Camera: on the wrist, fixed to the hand. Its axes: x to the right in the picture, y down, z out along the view.
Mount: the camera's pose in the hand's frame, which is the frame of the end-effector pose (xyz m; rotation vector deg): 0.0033 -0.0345 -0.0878 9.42 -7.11 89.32
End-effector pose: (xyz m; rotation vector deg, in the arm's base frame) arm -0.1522 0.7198 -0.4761 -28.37 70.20 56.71
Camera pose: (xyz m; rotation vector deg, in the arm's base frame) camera -0.1711 0.6348 -0.5125 47.89 84.87 120.48
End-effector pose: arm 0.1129 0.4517 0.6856 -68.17 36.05 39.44
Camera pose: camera 0.1345 0.3599 0.6818 -16.29 83.51 109.81
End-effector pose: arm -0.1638 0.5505 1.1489 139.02 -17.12 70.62
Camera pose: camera -0.2128 0.6203 1.1894 -90.71 104.12 -64.63
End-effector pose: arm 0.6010 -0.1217 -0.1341 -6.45 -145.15 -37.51
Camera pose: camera 0.6318 -0.1937 -0.0814 -103.17 -100.75 12.47
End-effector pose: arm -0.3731 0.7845 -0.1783 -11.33 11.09 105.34
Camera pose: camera -0.3377 0.7764 -0.2654 -14.52 -24.07 -163.54
